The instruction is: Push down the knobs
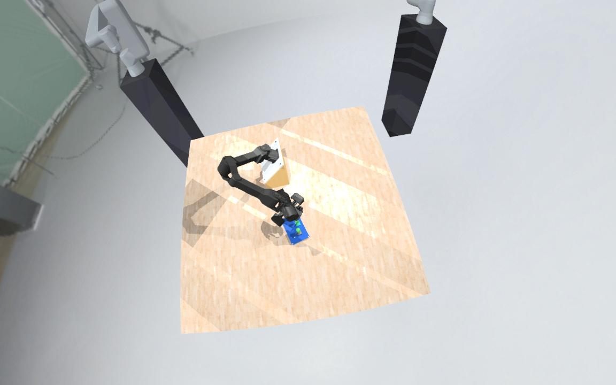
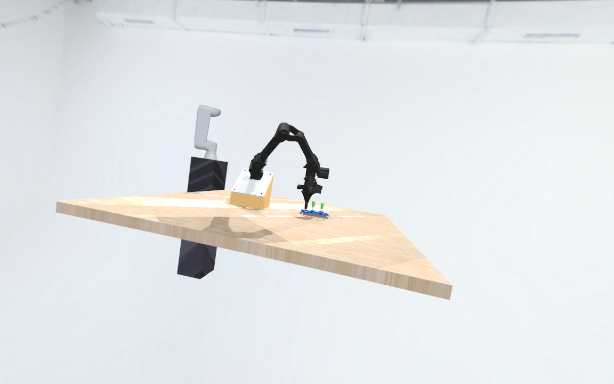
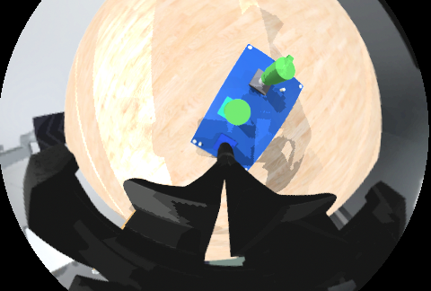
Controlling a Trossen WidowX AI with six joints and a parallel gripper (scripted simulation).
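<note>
Now: gripper tip 2 cm above the black knob. The rest, counted from my gripper tip: green knob: 9 cm ahead, 3 cm to the left.
</note>
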